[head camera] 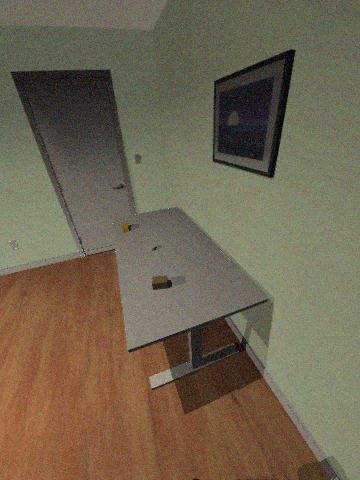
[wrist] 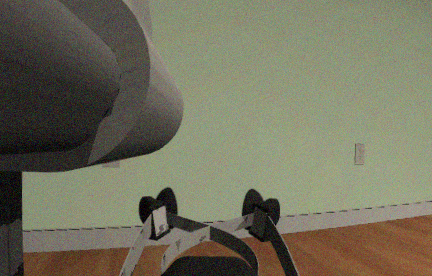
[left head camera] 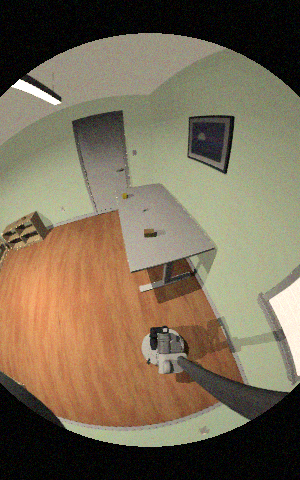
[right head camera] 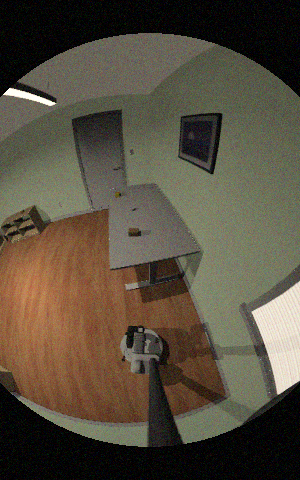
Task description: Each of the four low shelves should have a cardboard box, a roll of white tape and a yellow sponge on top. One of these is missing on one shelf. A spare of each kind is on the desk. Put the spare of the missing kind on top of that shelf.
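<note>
A brown cardboard box (head camera: pixel 160 282) (left head camera: pixel 149 233) (right head camera: pixel 134 232) stands on the near half of the grey desk (head camera: pixel 145 315) (left head camera: pixel 140 255) (right head camera: pixel 122 255). A yellow sponge (head camera: pixel 125 228) (left head camera: pixel 125 196) (right head camera: pixel 118 194) lies near the desk's far left corner. A small item (head camera: pixel 156 248) (left head camera: pixel 145 210) (right head camera: pixel 134 209) lies between them, where the tape could be; it is too small to make out. One low shelf (left head camera: pixel 38 226) (right head camera: pixel 36 220) shows at the far left; what is on its top cannot be made out. My gripper (wrist: pixel 209 204) is open and empty, away from the desk, facing a wall.
A door (head camera: pixel 75 160) (left head camera: pixel 102 160) (right head camera: pixel 100 157) is behind the desk's far end. A framed picture (head camera: pixel 247 117) (left head camera: pixel 210 142) (right head camera: pixel 200 140) hangs above the desk. A window (left head camera: pixel 290 320) (right head camera: pixel 282 345) is at the right. The desk's metal leg (head camera: pixel 196 347) stands under its near end.
</note>
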